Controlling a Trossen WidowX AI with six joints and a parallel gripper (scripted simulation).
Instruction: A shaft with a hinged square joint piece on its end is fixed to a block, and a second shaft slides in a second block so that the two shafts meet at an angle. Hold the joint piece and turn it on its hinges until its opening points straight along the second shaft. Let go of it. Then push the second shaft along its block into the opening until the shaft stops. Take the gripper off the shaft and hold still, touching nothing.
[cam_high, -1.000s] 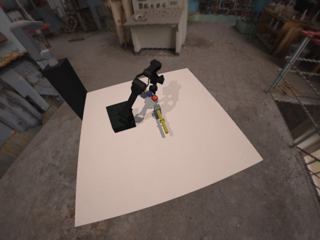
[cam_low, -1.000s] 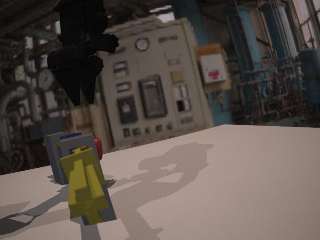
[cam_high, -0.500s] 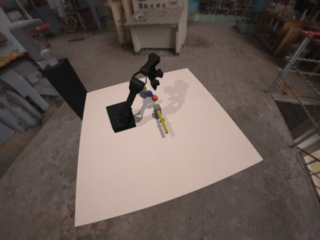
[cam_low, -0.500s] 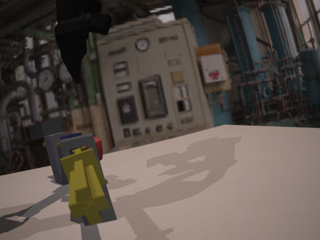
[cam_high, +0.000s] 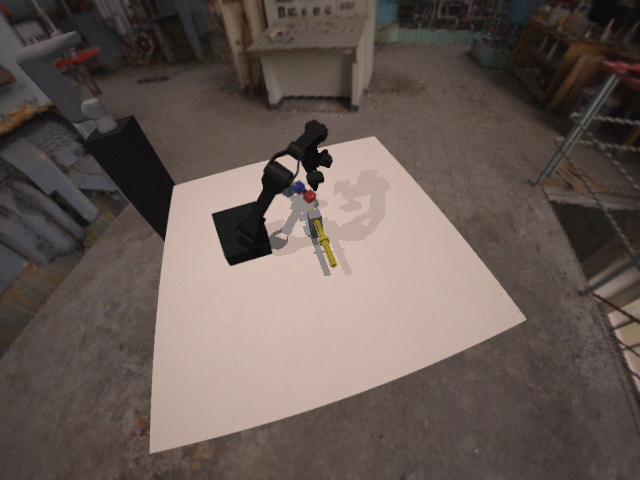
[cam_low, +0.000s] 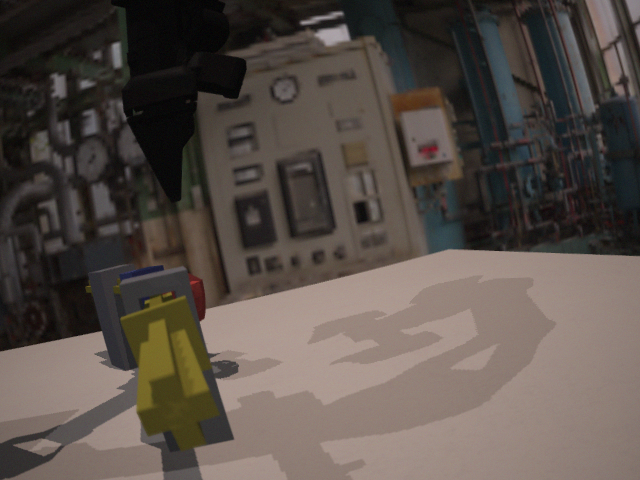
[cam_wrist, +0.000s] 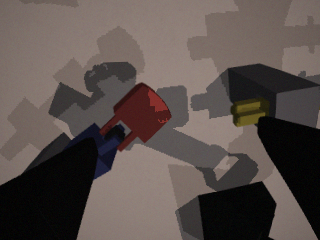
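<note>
Right now my gripper tip is 2 cm past the dark red joint piece, 3 cm to the right of it and 9 cm above it.
</note>
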